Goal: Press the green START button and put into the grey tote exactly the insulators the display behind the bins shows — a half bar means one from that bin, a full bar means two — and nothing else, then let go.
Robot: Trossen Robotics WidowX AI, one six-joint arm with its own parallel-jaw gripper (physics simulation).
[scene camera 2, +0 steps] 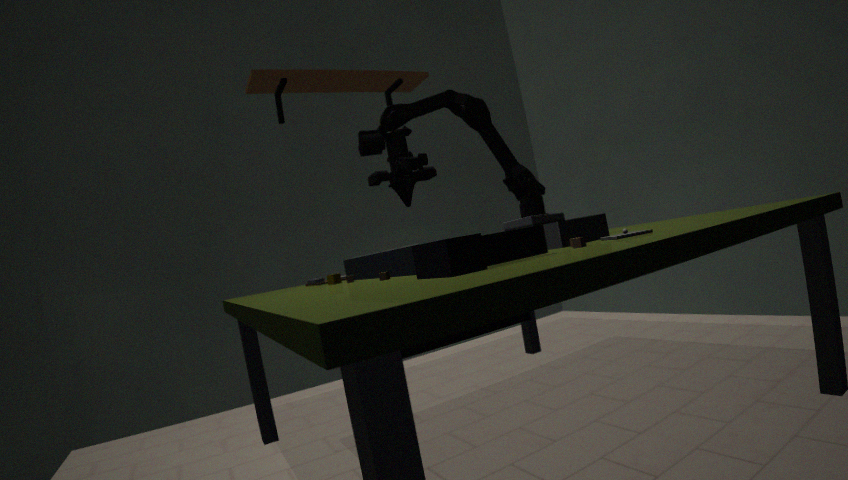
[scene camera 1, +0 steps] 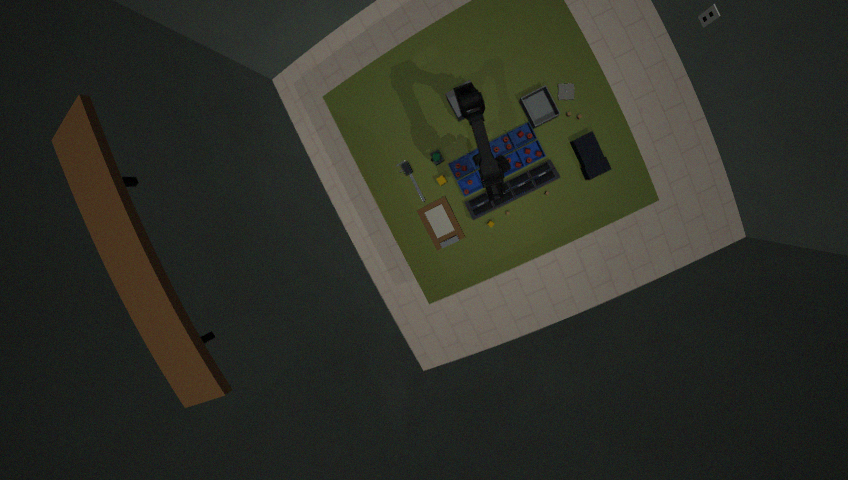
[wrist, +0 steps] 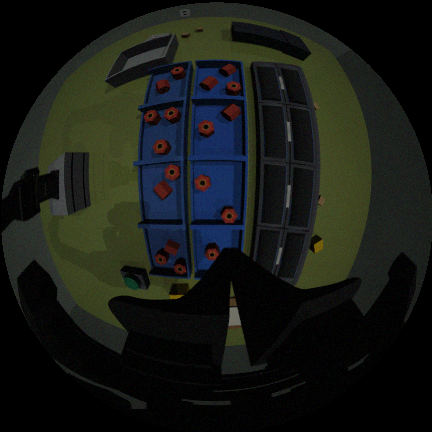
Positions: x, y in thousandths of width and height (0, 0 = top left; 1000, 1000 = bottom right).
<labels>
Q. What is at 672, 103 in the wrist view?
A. A black box.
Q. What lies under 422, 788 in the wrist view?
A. The gripper.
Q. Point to a black box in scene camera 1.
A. At 700, 341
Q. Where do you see a grey tote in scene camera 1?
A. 636, 222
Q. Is the gripper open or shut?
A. Shut.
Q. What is the gripper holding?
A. Nothing.
</labels>
